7 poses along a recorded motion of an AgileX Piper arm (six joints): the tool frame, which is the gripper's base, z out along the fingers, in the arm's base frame.
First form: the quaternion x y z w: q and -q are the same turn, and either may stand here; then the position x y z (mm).
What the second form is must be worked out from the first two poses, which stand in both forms.
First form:
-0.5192 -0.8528 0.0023 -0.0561 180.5 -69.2 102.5
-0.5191 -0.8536 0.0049 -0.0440 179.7 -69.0 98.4
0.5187 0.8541 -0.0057 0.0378 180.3 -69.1 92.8
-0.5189 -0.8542 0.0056 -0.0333 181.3 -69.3 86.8
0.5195 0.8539 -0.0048 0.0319 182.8 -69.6 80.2
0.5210 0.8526 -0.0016 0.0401 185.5 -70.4 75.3
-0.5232 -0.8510 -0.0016 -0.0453 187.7 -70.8 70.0
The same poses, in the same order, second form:
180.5 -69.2 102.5 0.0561 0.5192 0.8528 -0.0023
179.7 -69.0 98.4 0.0440 0.5191 0.8536 -0.0049
180.3 -69.1 92.8 0.0378 0.5187 0.8541 -0.0057
181.3 -69.3 86.8 0.0333 0.5189 0.8542 -0.0056
182.8 -69.6 80.2 0.0319 0.5195 0.8539 -0.0048
185.5 -70.4 75.3 0.0401 0.5210 0.8526 -0.0016
187.7 -70.8 70.0 0.0453 0.5232 0.8510 0.0016

